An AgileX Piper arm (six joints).
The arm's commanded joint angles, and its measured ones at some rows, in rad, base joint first. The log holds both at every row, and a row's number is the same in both.
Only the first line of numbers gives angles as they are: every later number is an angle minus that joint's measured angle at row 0.
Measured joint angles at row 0:
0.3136, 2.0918, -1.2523, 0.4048, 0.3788, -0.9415
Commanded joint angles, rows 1 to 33:
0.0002, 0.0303, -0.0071, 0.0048, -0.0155, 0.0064
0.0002, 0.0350, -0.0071, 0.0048, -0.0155, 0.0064
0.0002, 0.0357, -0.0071, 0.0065, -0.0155, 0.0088
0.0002, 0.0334, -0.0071, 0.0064, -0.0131, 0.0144
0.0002, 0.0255, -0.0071, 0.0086, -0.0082, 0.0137
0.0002, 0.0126, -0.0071, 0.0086, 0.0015, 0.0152
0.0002, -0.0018, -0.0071, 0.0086, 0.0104, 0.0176
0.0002, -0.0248, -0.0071, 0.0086, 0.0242, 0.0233
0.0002, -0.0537, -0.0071, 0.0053, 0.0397, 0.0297
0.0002, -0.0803, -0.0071, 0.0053, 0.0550, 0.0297
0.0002, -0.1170, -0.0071, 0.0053, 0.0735, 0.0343
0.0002, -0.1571, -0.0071, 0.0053, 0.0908, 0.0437
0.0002, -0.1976, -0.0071, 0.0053, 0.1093, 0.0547
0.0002, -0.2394, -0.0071, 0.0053, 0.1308, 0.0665
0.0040, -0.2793, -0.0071, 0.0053, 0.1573, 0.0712
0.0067, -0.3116, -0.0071, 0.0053, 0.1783, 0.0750
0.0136, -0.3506, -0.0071, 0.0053, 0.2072, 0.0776
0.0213, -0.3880, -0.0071, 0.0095, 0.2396, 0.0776
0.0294, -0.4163, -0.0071, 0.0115, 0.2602, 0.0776
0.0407, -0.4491, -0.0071, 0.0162, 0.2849, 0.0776
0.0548, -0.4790, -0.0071, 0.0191, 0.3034, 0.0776
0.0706, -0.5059, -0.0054, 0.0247, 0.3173, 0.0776
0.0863, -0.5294, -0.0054, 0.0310, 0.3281, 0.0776
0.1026, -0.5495, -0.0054, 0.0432, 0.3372, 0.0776
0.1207, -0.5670, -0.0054, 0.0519, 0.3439, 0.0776
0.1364, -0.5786, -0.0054, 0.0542, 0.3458, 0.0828
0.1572, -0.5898, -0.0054, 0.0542, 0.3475, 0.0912
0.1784, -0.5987, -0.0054, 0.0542, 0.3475, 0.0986
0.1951, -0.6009, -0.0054, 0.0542, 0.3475, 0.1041
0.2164, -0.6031, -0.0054, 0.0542, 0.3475, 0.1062
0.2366, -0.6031, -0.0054, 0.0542, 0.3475, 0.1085
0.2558, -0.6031, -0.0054, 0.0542, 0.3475, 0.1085
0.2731, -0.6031, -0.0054, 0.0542, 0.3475, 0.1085
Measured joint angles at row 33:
0.2150, -0.5905, -0.0075, 0.0379, 0.3564, 0.0985
